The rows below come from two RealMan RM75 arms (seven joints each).
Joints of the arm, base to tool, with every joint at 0 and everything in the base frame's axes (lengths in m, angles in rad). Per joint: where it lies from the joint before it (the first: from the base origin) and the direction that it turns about. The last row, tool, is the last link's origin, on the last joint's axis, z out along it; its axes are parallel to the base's.
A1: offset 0 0 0.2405 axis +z
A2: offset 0 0 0 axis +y
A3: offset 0 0 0.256 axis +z
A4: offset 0 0 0 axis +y
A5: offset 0 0 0.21 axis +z
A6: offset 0 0 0 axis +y
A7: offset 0 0 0.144 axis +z
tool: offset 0 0 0
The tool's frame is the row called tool.
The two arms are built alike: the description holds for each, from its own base.
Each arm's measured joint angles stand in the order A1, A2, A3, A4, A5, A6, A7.
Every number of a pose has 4 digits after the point.
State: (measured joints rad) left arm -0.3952 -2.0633 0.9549 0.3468 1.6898 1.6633 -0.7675; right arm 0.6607 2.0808 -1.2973 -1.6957 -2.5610 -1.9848 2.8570
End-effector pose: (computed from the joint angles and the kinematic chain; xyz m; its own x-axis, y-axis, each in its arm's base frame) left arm -0.2778 0.2500 -0.0473 0.7759 0.0512 0.6287 0.1912 -0.9689 -0.1570; right arm 0.1198 0.3186 0.0494 0.6344 -0.7485 0.1931 -0.6382 -0.6481 -0.4155
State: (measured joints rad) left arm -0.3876 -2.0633 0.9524 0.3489 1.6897 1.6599 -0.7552; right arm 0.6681 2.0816 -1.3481 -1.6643 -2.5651 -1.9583 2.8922
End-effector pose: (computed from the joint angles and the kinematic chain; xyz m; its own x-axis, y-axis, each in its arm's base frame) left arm -0.2800 0.2487 -0.0469 0.7793 0.0435 0.6251 0.1901 -0.9670 -0.1697; right arm 0.1185 0.3194 0.0381 0.6199 -0.7550 0.2137 -0.6405 -0.6442 -0.4180
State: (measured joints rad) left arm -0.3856 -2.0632 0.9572 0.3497 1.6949 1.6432 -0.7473; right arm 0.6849 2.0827 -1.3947 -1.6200 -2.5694 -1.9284 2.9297
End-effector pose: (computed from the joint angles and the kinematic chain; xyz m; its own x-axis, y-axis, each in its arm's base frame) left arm -0.2823 0.2488 -0.0485 0.7913 0.0417 0.6100 0.1875 -0.9661 -0.1772; right arm 0.1169 0.3217 0.0260 0.6022 -0.7636 0.2328 -0.6453 -0.6373 -0.4212
